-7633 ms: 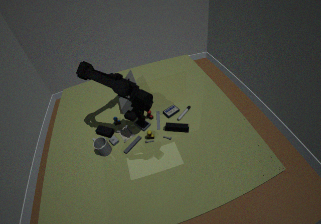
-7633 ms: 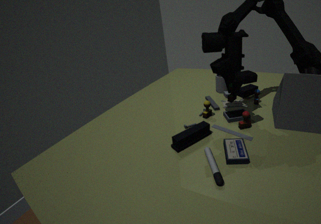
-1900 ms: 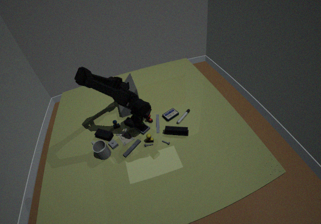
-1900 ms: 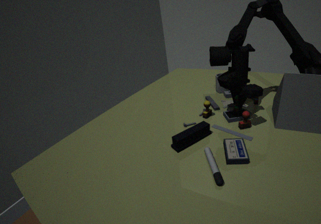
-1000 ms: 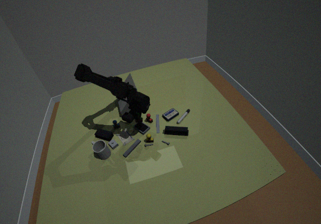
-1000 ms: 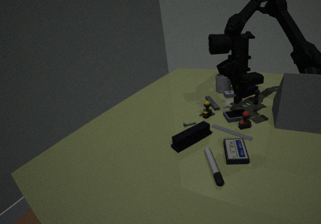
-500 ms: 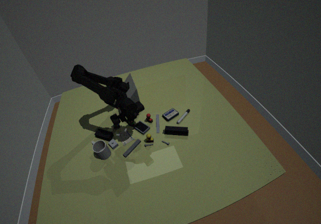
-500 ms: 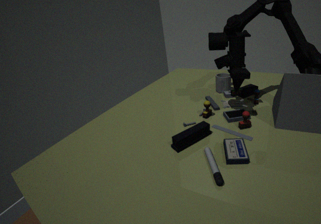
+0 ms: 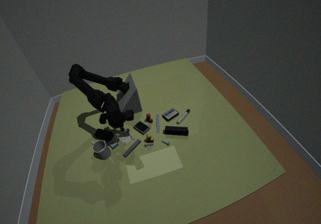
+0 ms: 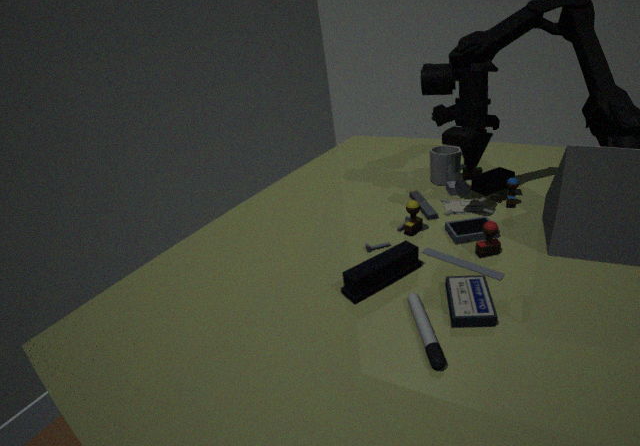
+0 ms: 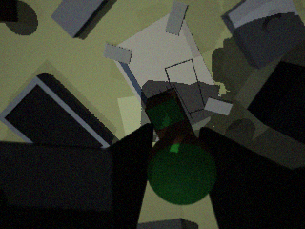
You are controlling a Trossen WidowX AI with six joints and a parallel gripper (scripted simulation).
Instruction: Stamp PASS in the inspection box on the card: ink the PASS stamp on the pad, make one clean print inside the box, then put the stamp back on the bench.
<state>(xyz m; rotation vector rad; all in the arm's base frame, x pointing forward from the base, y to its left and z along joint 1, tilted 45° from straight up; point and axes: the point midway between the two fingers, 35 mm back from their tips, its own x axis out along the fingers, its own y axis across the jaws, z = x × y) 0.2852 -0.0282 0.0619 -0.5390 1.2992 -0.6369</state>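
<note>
Right now the yellow-knobbed stamp is 14 cm to the left of my gripper tip, 8 cm ahead of it and 7 cm below it. Round my gripper tip: dark ink pad: 11 cm to the left, 9 cm below, 3 cm behind; then blue-knobbed stamp: 8 cm behind, 7 cm below, 5 cm to the right; then green-knobbed stamp: right at my gripper tip.
</note>
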